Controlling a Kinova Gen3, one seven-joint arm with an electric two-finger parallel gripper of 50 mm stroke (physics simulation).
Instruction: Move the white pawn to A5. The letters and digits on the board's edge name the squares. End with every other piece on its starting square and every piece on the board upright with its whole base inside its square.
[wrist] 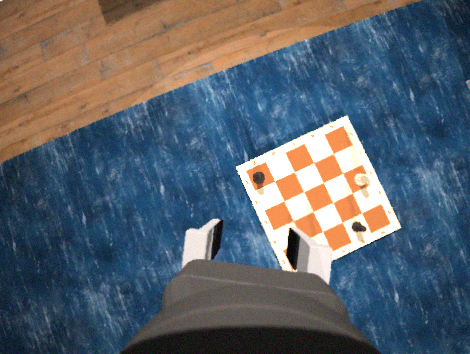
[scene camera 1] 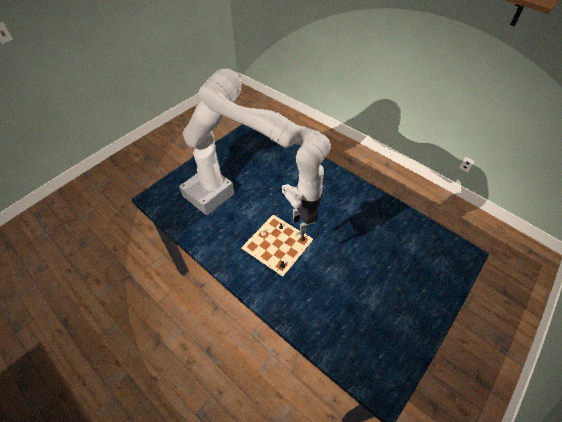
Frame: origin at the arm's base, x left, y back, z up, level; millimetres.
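Seen in the pictures: gripper, fingertip midpoint: (wrist: 254, 237) (scene camera 1: 299, 227); arm's base, origin of the base link: (scene camera 1: 212, 182).
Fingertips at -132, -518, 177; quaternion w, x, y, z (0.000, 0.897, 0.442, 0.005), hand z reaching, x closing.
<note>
Offsets run from my fingertips to a thing's top centre, as dx, dy, dz. "spot": to the spot under its first point. Level surfaces: height alone.
The chessboard {+40, +113, -249} (scene camera 1: 266, 256) (wrist: 318, 198) lies flat on the blue table top. A white piece {+53, +192, -210} (scene camera 1: 264, 233) (wrist: 361, 180) stands near one edge. A second white piece {spot: +127, +55, -250} (scene camera 1: 299, 234) stands beside a black piece {+112, +30, -218} (scene camera 1: 303, 238) at the right corner in the scene view; both are hidden behind the gripper in the wrist view. The pieces are too small to tell which white one is the pawn, and the edge letters are too small to read. My gripper (scene camera 1: 300, 223) (wrist: 254, 237) is open and empty, above the board's right corner area in the scene view, fingers pointing down.
A black piece {-43, +42, -206} (scene camera 1: 282, 264) (wrist: 258, 177) stands on a corner square, and another black piece {+118, +143, -218} (scene camera 1: 281, 226) (wrist: 358, 227) stands near the back edge in the scene view. The blue table top {dz -256} (scene camera 1: 370, 300) (wrist: 125, 200) surrounds the board. The arm's base (scene camera 1: 207, 195) stands at its left.
</note>
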